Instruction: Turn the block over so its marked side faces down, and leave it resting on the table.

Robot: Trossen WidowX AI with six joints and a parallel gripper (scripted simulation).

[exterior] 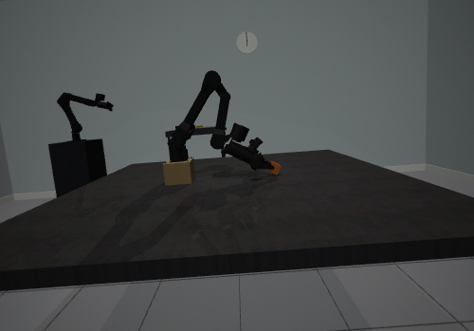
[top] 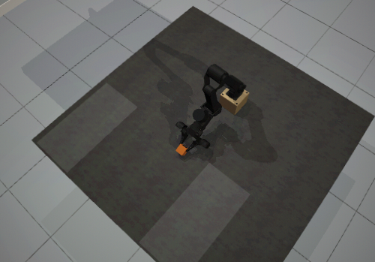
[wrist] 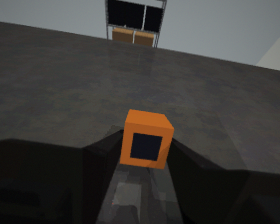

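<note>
My gripper tip is 1 cm past the orange block.
</note>
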